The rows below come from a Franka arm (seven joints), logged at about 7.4 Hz.
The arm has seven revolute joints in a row. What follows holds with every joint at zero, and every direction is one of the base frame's.
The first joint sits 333 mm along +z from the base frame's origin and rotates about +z.
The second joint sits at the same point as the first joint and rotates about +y.
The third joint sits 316 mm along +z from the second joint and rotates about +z.
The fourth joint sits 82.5 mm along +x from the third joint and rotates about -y.
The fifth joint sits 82.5 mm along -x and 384 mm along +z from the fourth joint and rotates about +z.
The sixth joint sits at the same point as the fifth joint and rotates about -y.
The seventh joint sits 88 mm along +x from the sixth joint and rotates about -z.
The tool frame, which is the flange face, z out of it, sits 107 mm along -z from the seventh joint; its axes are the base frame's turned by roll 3.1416, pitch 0 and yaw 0 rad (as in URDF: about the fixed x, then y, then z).
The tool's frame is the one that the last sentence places.
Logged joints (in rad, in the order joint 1, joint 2, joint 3, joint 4, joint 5, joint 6, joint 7), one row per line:
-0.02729 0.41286 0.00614 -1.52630 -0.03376 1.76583 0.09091
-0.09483 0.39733 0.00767 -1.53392 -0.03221 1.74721 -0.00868
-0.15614 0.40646 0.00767 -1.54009 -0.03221 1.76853 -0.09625
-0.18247 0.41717 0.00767 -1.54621 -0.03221 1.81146 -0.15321
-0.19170 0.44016 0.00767 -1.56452 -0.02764 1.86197 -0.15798
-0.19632 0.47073 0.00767 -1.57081 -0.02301 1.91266 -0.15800
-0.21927 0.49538 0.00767 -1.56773 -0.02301 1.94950 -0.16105
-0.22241 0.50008 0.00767 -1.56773 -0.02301 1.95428 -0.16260
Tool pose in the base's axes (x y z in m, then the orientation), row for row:
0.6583 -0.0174 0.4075 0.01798 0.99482 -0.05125 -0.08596
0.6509 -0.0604 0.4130 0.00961 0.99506 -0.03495 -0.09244
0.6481 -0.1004 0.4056 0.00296 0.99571 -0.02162 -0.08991
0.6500 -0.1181 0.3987 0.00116 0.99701 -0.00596 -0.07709
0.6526 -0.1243 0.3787 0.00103 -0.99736 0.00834 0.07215
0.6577 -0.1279 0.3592 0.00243 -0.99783 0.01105 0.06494
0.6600 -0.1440 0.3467 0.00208 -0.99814 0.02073 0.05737
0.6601 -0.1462 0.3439 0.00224 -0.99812 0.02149 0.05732
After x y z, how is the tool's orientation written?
As a quaternion, w x y z.
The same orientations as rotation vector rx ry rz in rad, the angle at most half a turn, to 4 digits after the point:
3.0900 -0.1592 -0.2670
3.1071 -0.1091 -0.2886
3.1222 -0.0678 -0.2819
3.1299 -0.0187 -0.2420
-3.1312 0.0262 0.2265
-3.1299 0.0347 0.2037
-3.1316 0.0650 0.1800
-3.1312 0.0674 0.1798

